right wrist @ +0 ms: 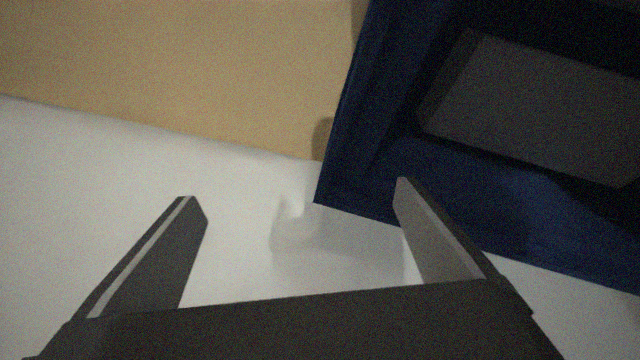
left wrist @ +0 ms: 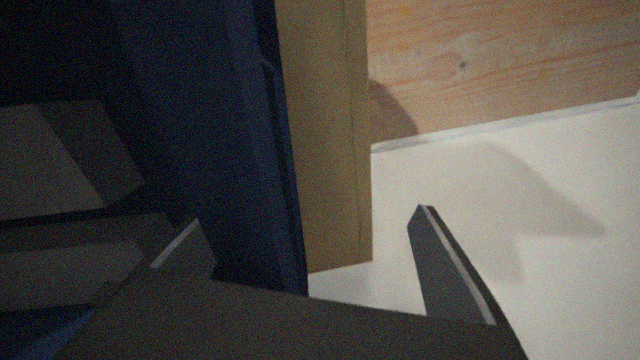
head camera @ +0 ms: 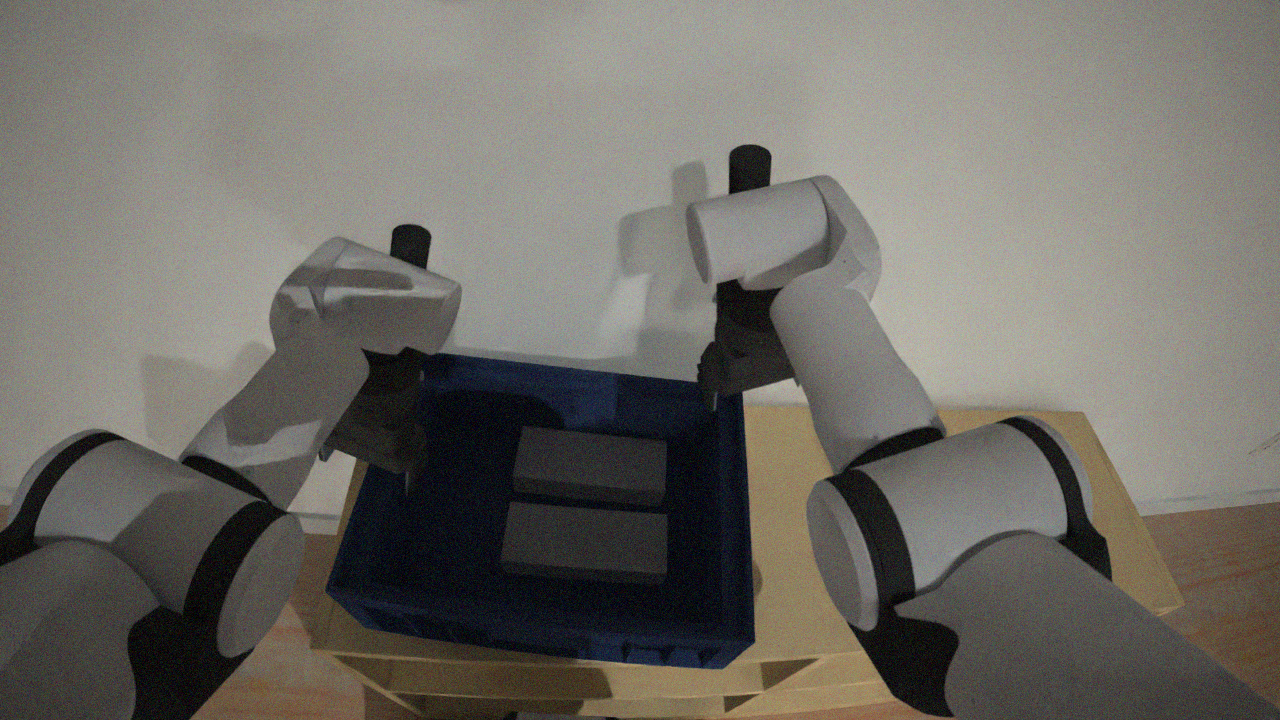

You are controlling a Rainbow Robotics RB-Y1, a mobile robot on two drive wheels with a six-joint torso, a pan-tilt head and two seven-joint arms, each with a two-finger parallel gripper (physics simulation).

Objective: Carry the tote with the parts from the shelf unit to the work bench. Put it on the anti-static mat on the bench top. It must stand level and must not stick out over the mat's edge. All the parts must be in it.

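Places are measured from the robot's base along level axes (x ahead, y left, z up), in metres.
Where they show: left gripper, fingertip midpoint: point(left wrist: 327, 203); right gripper, fingertip midpoint: point(right wrist: 299, 199) point(head camera: 754, 392).
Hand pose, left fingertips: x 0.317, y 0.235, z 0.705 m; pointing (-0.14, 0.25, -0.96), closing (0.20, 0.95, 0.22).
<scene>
Each offset is from my left fingertips to the top centre of the thing. "*": to the spot under its first point. Level surfaces: height alone.
A dark blue tote point(head camera: 555, 510) stands on top of the tan shelf unit point(head camera: 805, 573), holding two grey blocks {dx +0.065, dy -0.255, dz -0.036 m} point(head camera: 590, 465) {* dx -0.047, dy -0.251, dz -0.037 m} point(head camera: 583, 542). My left gripper point(head camera: 393, 447) is open over the tote's left wall. In the left wrist view its fingers point(left wrist: 304, 251) straddle that wall point(left wrist: 232, 147), one finger inside, one outside. My right gripper point(head camera: 729, 376) is open above the tote's far right corner. In the right wrist view its fingers point(right wrist: 295, 223) stand wide with the tote's corner {* dx +0.106, dy -0.406, dz +0.038 m} point(right wrist: 353, 178) at one finger. Neither touches the tote that I can tell.
A white wall point(head camera: 626, 135) rises right behind the shelf unit. A wooden floor {dz -0.704 m} point(head camera: 1226, 573) shows to the right and below. The shelf's top extends to the right of the tote. No bench or mat is in view.
</scene>
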